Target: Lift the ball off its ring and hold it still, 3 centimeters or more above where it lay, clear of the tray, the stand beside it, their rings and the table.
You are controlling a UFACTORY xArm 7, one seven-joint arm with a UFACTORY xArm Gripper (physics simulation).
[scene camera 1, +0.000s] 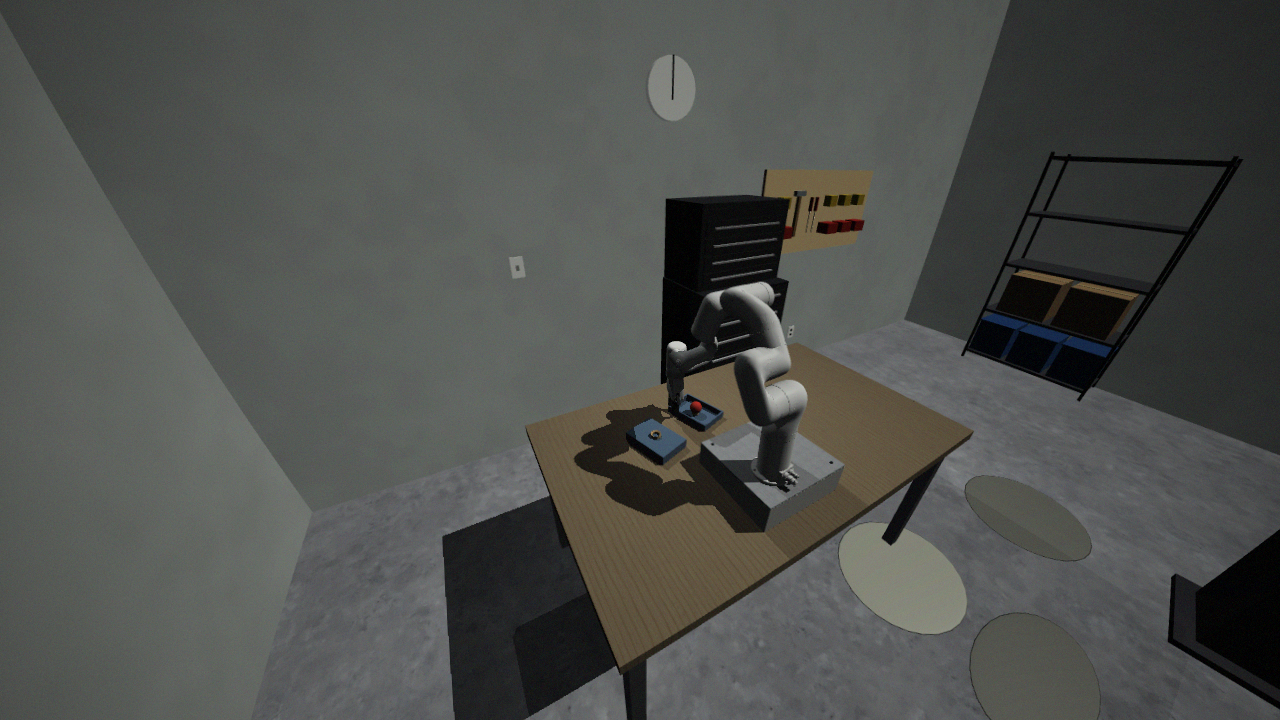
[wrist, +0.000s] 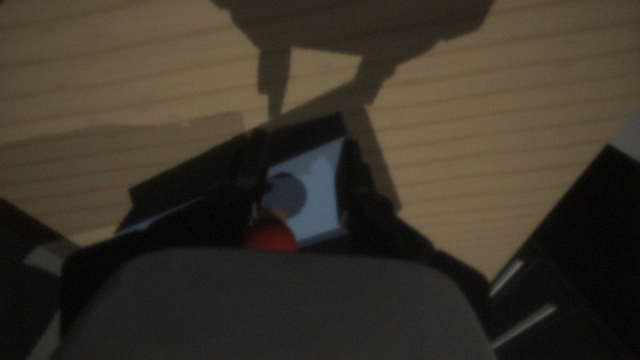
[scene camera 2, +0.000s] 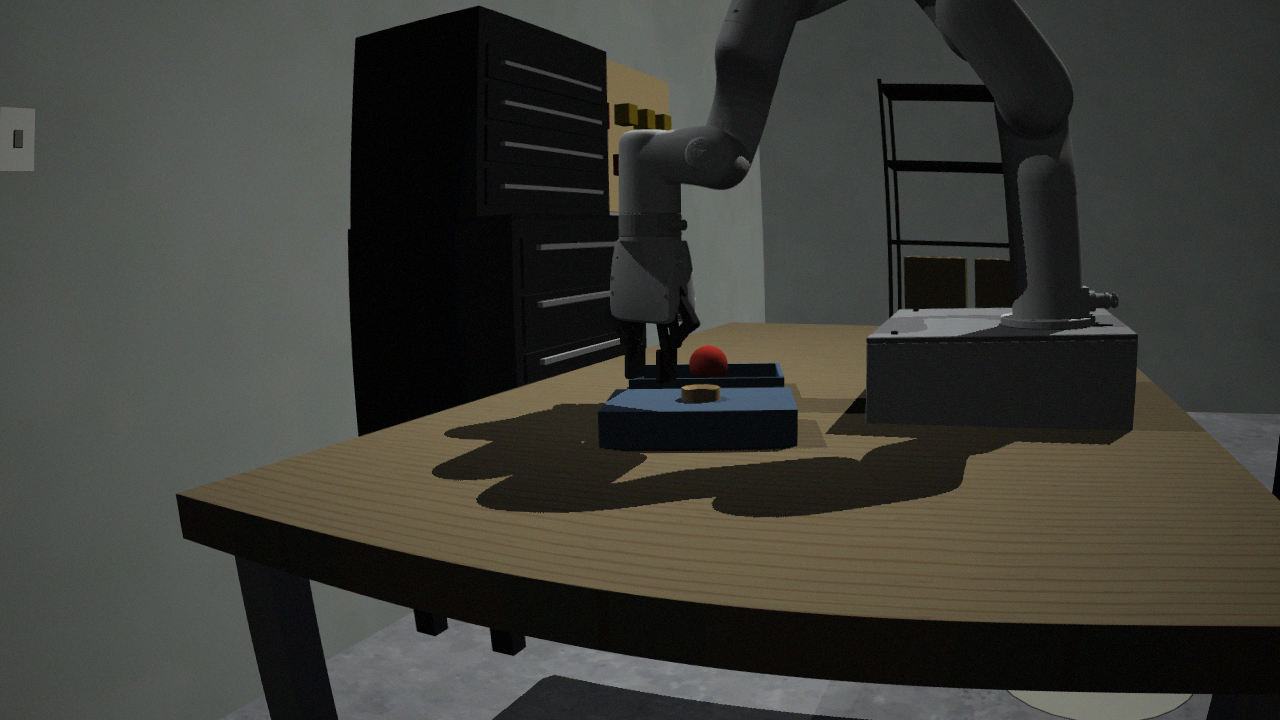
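Where they show: gripper, fingertip midpoint: [scene camera 1: 673,408] [wrist: 304,154] [scene camera 2: 650,379]; arm's base, link origin: [scene camera 1: 771,470] [scene camera 2: 1048,323].
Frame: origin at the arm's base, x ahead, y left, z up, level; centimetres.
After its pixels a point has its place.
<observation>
The red ball [scene camera 1: 696,407] {x 42.7, y -8.2, z -5.4 cm} [scene camera 2: 708,361] {x 43.8, y -7.0, z -6.0 cm} [wrist: 270,237] {x 45.6, y -7.3, z -6.4 cm} rests on its tan ring [wrist: 275,215] {x 45.3, y -8.3, z -9.2 cm} in the shallow blue tray [scene camera 1: 706,423] {x 34.6, y -6.2, z -7.5 cm} [scene camera 2: 754,380] {x 37.4, y -4.1, z -7.9 cm} [wrist: 312,131] {x 50.5, y -1.6, z -9.5 cm}. My gripper [scene camera 1: 675,409] {x 49.9, y -1.8, z -7.6 cm} [scene camera 2: 649,377] {x 49.9, y -1.8, z -7.6 cm} [wrist: 304,154] {x 49.9, y -1.8, z -7.6 cm} is low at the tray's end, fingers pointing down and about half apart. The gap between them shows bare tray floor in the wrist view. The ball is beside the fingers, not between them, close to the left finger in that view; whether they touch is hidden. The blue stand [scene camera 1: 657,452] {x 32.4, y 19.6, z -6.8 cm} [scene camera 2: 698,429] {x 38.5, y 21.3, z -8.6 cm} beside the tray carries an empty ring [scene camera 1: 656,434] {x 40.2, y 14.2, z -6.8 cm} [scene camera 2: 700,393] {x 39.4, y 16.7, z -5.9 cm}.
The robot's grey base block [scene camera 1: 771,503] {x -7.9, y 10.3, z 0.2 cm} [scene camera 2: 998,380] {x 7.7, y 10.0, z -5.3 cm} stands on the wooden table [scene camera 1: 626,573] {x 4.1, y 50.9, z -10.3 cm} [scene camera 2: 733,564] {x 29.1, y 52.0, z -10.3 cm}. The black drawer cabinet [scene camera 1: 725,241] [scene camera 2: 420,223] [wrist: 580,250] is beyond the table. The arm's shadow falls across the stand's side of the table.
</observation>
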